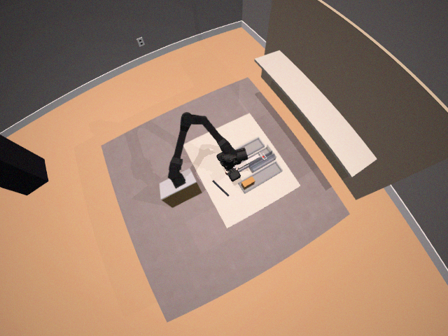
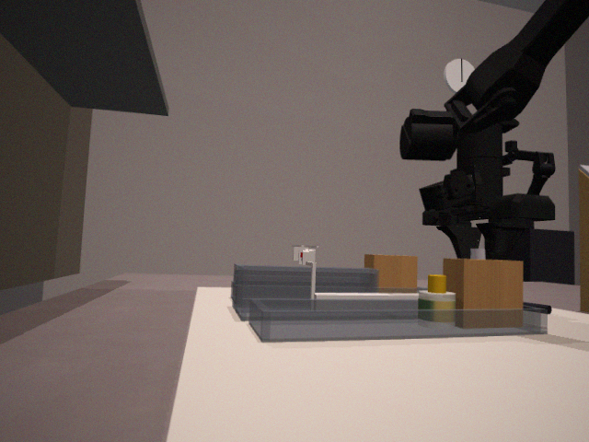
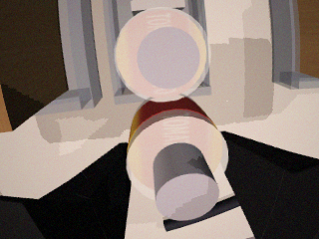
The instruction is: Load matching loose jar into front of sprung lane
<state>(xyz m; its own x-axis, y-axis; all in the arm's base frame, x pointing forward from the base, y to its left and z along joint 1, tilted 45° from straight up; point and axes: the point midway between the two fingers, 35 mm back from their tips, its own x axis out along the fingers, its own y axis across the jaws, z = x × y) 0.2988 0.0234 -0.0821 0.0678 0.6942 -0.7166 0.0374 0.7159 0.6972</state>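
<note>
Right now the cream board is 100 mm ahead of my gripper tip, 20 mm to the left of it and 50 mm below it. From my gripper tip the other things lie so: sprung lane 200 mm ahead, 30 mm to the right, 30 mm below; white pusher plate 150 mm ahead, 30 mm to the right; thin dark rod 90 mm behind, 60 mm to the right, 40 mm below.
</note>
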